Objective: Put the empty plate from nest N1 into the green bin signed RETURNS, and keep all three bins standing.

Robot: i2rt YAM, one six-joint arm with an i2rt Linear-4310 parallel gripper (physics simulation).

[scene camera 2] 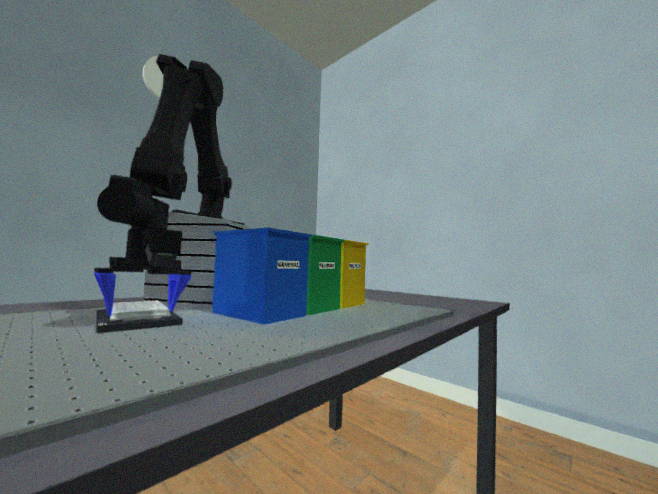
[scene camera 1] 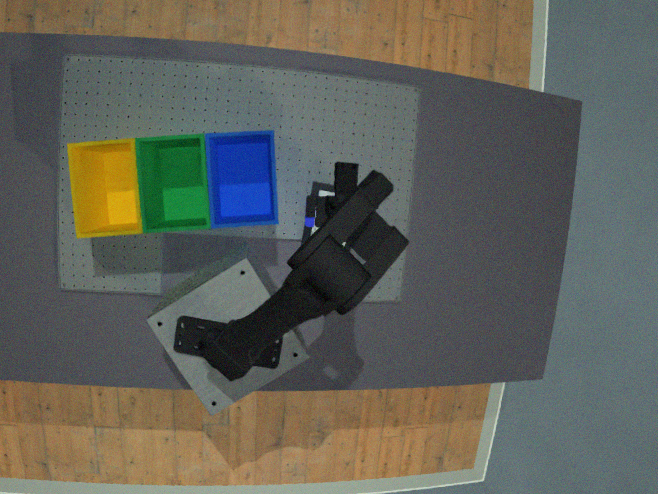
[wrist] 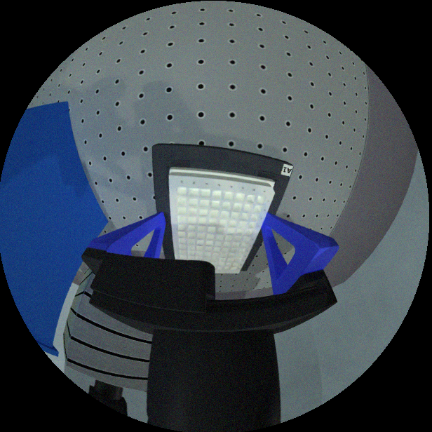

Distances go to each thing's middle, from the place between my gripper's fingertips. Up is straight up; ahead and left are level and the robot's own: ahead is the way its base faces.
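From my hand: white well plate [scene camera 2: 126, 311], 2 cm behind; dark nest [scene camera 2: 102, 316], 1 cm below, 2 cm behind; blue bin [scene camera 2: 260, 275], 7 cm above, 3 cm ahead, 22 cm to the left; green bin [scene camera 1: 172, 170], 7 cm above, 34 cm to the left.
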